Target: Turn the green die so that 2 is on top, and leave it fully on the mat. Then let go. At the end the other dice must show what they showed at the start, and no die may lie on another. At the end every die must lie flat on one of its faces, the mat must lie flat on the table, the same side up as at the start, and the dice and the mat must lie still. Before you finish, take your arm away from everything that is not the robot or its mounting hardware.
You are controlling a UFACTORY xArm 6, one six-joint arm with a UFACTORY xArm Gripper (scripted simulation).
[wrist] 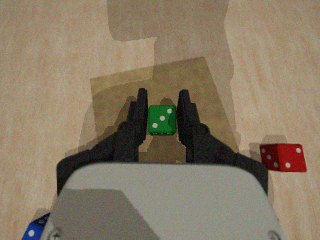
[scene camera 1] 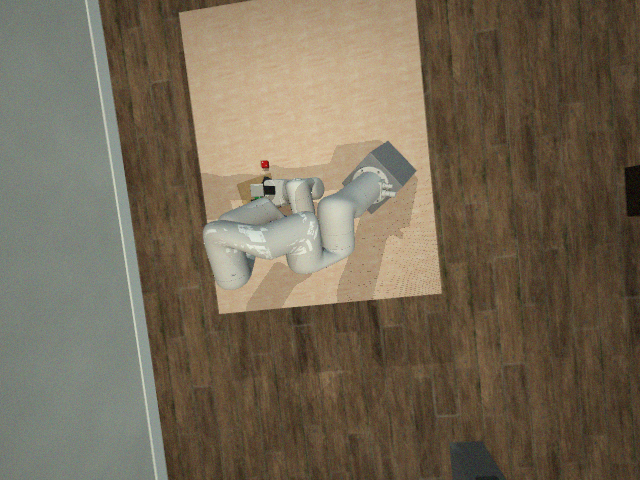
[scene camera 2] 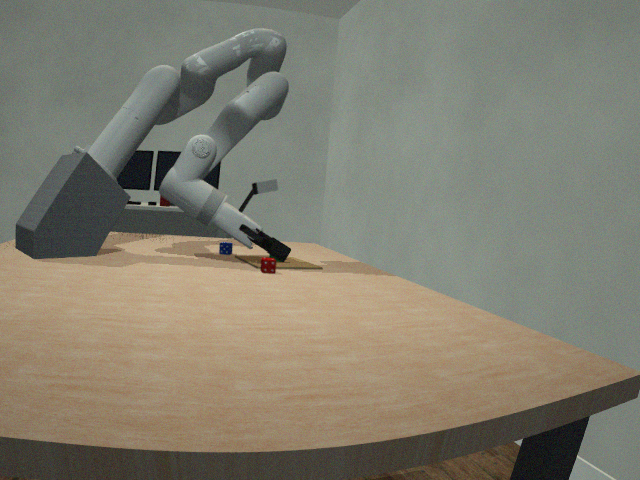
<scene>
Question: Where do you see a red die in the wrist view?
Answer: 278, 157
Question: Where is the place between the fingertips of my gripper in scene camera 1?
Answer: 253, 195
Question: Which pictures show my gripper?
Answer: The wrist view, scene camera 1 and scene camera 2: all of them.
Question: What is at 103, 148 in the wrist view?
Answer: My gripper.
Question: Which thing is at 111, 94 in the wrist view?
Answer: A mat.
</scene>
